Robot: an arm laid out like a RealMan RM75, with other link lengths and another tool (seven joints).
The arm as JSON. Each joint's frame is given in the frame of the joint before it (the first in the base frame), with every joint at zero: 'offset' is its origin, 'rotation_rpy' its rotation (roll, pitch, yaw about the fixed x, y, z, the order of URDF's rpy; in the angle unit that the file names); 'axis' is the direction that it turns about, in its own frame. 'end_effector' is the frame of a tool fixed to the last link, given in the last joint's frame.
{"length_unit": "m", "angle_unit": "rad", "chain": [
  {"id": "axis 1", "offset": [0.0, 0.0, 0.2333], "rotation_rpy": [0.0, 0.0, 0.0], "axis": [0.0, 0.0, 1.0]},
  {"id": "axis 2", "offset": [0.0, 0.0, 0.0], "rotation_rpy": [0.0, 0.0, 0.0], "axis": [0.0, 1.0, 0.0]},
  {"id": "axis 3", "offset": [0.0, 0.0, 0.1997], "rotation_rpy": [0.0, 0.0, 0.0], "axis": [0.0, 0.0, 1.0]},
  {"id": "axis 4", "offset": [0.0, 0.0, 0.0], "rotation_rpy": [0.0, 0.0, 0.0], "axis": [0.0, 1.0, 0.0]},
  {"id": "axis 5", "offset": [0.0, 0.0, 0.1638], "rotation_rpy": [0.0, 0.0, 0.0], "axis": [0.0, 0.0, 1.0]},
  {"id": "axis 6", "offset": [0.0, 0.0, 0.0], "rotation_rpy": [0.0, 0.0, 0.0], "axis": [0.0, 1.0, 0.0]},
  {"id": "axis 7", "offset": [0.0, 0.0, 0.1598], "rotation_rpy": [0.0, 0.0, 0.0], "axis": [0.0, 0.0, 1.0]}
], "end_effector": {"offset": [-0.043, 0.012, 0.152], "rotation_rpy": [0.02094, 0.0, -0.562]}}
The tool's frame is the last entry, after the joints.
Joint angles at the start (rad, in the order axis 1, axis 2, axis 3, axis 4, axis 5, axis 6, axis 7):
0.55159, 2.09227, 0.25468, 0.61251, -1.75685, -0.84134, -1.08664
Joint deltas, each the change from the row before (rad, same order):
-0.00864, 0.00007, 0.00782, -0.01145, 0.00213, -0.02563, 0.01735
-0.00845, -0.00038, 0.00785, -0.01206, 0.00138, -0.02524, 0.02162
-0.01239, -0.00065, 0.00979, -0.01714, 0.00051, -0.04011, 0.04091
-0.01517, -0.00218, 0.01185, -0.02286, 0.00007, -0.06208, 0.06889
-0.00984, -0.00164, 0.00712, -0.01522, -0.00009, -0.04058, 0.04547
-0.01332, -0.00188, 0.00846, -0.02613, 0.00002, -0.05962, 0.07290
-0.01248, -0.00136, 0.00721, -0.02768, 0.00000, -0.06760, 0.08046
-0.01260, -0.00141, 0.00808, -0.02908, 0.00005, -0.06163, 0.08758
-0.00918, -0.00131, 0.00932, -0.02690, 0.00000, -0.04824, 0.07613
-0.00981, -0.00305, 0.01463, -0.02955, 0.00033, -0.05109, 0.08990
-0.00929, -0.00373, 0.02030, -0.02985, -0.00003, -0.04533, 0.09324
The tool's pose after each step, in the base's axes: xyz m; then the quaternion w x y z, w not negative. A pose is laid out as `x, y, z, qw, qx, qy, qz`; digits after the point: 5 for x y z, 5 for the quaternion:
0.09062, 0.39978, -0.16617, 0.52006, -0.77684, -0.34507, -0.08358
0.09376, 0.40485, -0.15600, 0.53342, -0.77334, -0.33240, -0.08323
0.09741, 0.41121, -0.14034, 0.55351, -0.76815, -0.31201, -0.07890
0.10055, 0.41880, -0.11630, 0.58292, -0.75899, -0.28229, -0.06674
0.10278, 0.42261, -0.10045, 0.60125, -0.75196, -0.26401, -0.05793
0.10641, 0.42669, -0.07719, 0.62665, -0.74088, -0.23783, -0.04294
0.10831, 0.42872, -0.05189, 0.65291, -0.72670, -0.21240, -0.02248
0.11157, 0.42909, -0.02761, 0.67573, -0.71328, -0.18608, 0.00015
0.11501, 0.42876, -0.00732, 0.69315, -0.70142, -0.16481, 0.01971
0.11974, 0.42774, 0.01625, 0.71155, -0.68713, -0.14025, 0.04333
0.12590, 0.42623, 0.03991, 0.72824, -0.67223, -0.11496, 0.06745

